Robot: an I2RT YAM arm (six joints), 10 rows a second.
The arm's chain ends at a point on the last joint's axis. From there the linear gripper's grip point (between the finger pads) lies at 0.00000 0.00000 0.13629 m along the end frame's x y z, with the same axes.
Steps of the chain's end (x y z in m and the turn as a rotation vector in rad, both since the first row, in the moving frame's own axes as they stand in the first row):
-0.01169 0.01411 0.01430 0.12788 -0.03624 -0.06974
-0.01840 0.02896 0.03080 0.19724 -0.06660 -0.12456
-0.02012 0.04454 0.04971 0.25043 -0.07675 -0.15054
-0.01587 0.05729 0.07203 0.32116 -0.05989 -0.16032
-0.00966 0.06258 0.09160 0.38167 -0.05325 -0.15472
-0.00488 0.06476 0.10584 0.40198 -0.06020 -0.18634
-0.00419 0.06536 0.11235 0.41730 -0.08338 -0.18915
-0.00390 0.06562 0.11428 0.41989 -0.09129 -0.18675
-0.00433 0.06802 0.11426 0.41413 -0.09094 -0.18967
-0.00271 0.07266 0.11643 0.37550 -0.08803 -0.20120
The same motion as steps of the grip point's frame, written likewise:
-0.01722 -0.00308 0.01310 0.12788 -0.03624 -0.06974
-0.02905 0.00290 0.02786 0.19724 -0.06660 -0.12456
-0.03297 0.01171 0.04507 0.25043 -0.07675 -0.15054
-0.02732 0.01513 0.06484 0.32116 -0.05989 -0.16032
-0.02068 0.01260 0.08162 0.38167 -0.05325 -0.15472
-0.01783 0.01253 0.09477 0.40198 -0.06020 -0.18634
-0.02043 0.01158 0.10023 0.41730 -0.08338 -0.18915
-0.02114 0.01160 0.10193 0.41989 -0.09129 -0.18675
-0.02154 0.01474 0.10223 0.41413 -0.09094 -0.18967
-0.01940 0.02427 0.10645 0.37550 -0.08803 -0.20120

